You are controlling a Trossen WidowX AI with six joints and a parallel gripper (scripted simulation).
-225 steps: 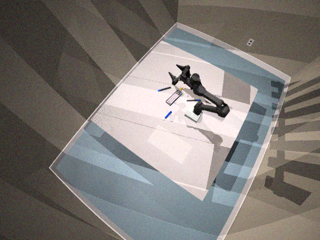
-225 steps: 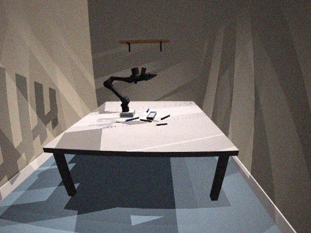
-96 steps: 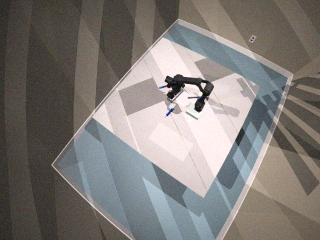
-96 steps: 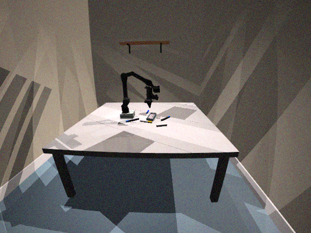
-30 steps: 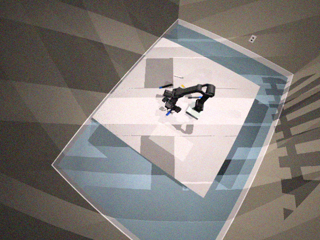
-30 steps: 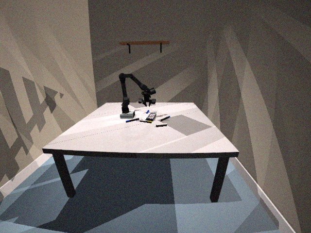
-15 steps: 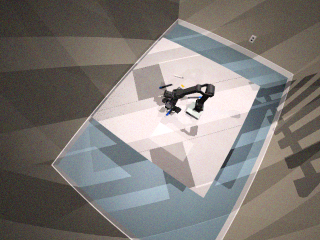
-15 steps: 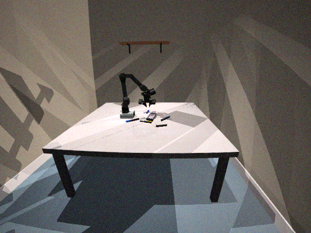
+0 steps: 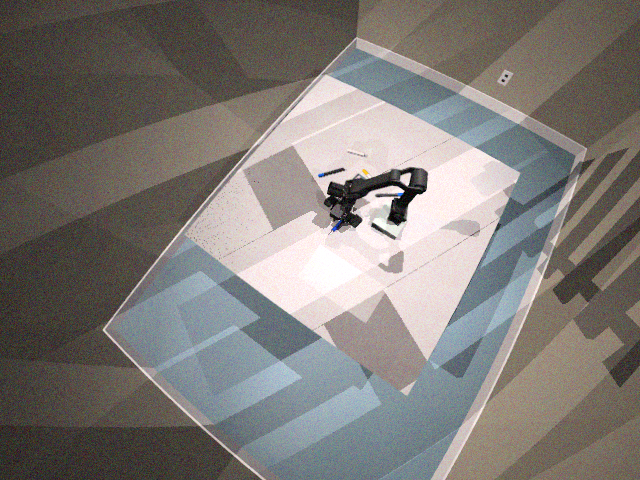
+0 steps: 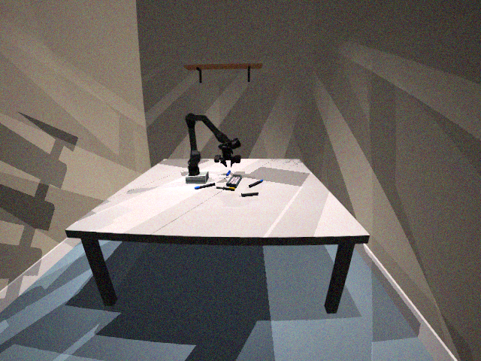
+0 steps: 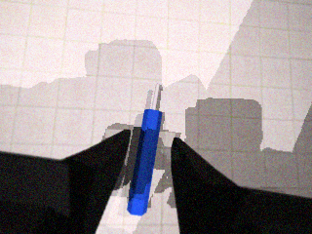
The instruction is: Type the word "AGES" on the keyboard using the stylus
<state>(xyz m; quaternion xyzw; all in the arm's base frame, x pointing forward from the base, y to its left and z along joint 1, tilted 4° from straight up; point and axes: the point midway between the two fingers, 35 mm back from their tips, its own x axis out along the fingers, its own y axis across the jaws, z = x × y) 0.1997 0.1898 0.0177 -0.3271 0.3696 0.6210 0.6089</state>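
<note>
The stylus lies 40 mm below my gripper tip and 10 mm to the left of it.
</note>
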